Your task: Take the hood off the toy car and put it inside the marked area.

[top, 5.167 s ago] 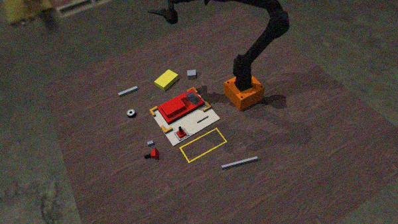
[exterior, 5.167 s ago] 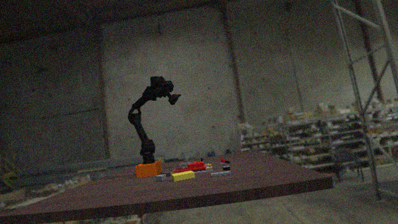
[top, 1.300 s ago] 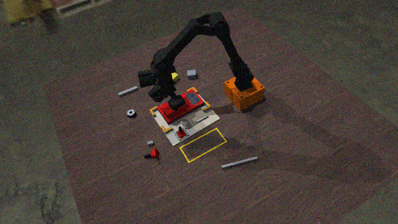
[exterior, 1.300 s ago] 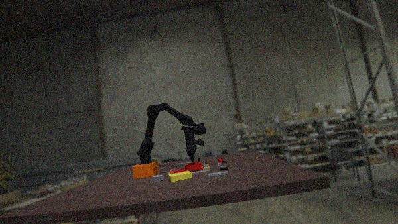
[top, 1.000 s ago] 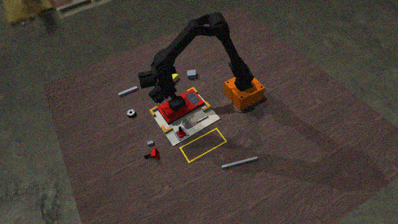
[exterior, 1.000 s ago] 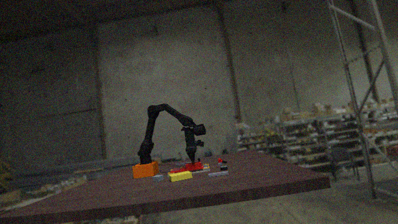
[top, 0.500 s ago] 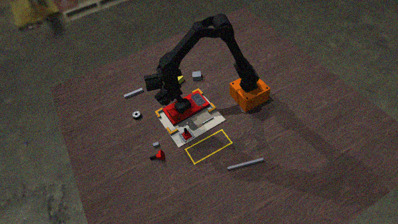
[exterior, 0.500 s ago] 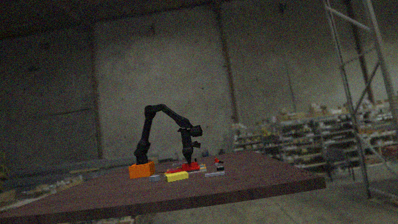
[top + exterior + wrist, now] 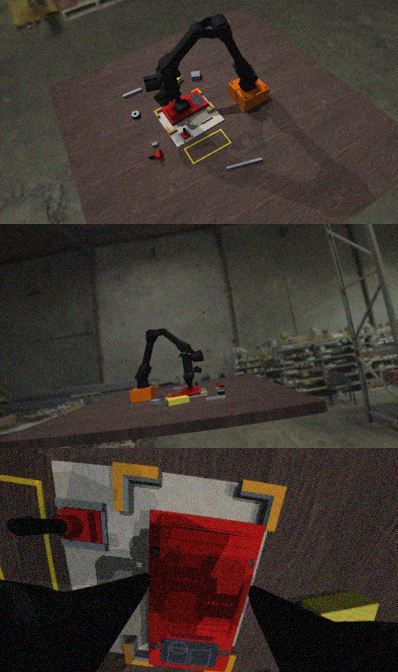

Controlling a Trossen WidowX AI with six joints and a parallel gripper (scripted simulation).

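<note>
Now: the red hood right at my gripper tip. Round my gripper tip: grey cube: 17 cm behind, 18 cm to the right, 3 cm below; yellow block: 4 cm behind, 20 cm to the right, 3 cm below; short grey bar: 16 cm ahead, 22 cm to the right, 4 cm below.
</note>
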